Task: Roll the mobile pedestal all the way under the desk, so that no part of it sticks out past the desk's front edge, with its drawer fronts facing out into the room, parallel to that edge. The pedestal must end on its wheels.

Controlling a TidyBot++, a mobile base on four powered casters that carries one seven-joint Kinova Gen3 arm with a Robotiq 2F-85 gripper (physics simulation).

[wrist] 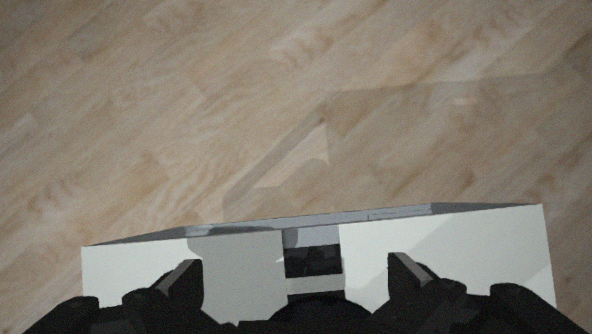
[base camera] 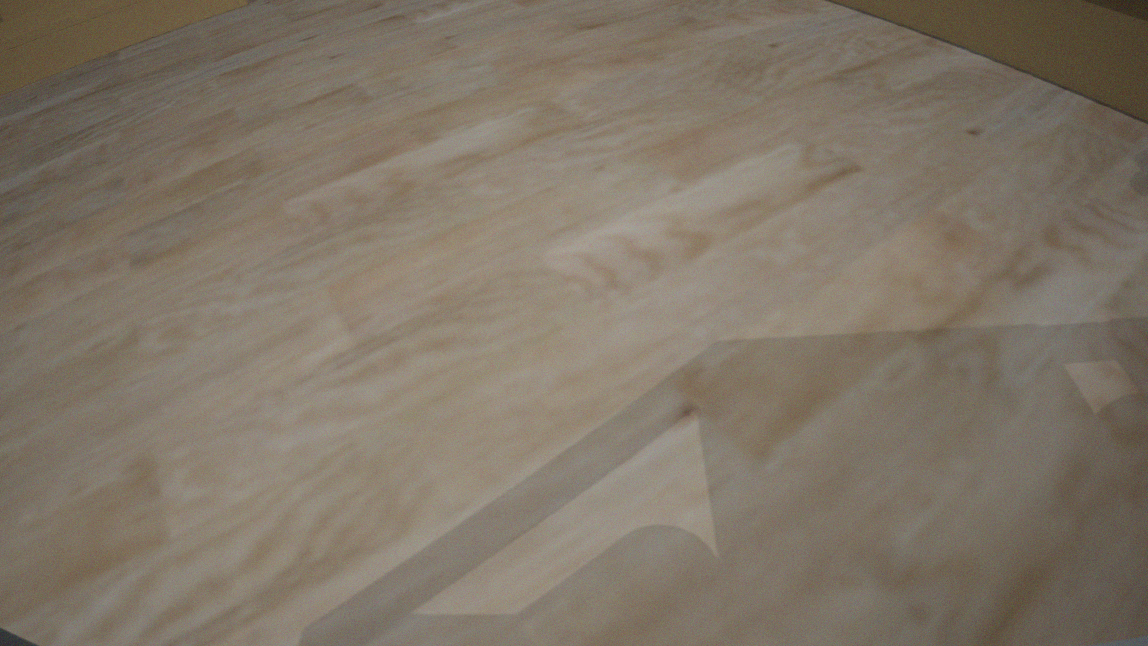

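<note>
My gripper [wrist: 295, 276] is open in the wrist view, its two dark fingers wide apart at the bottom of the view. Nothing shows held between them. Below and behind the fingers is a white, box-like body [wrist: 490, 250] with a dark slot in its middle; it looks like my own base. The pedestal and the desk do not show recognisably in either view, so how the pedestal stands and which way its drawer fronts face cannot be told.
A pale wood-plank floor [base camera: 449, 265] [wrist: 150, 100] fills most of both views, with angular shadows on it. Tan, wall-like surfaces border the floor at the upper left [base camera: 88, 36] and the upper right [base camera: 1043, 52] of the base camera view.
</note>
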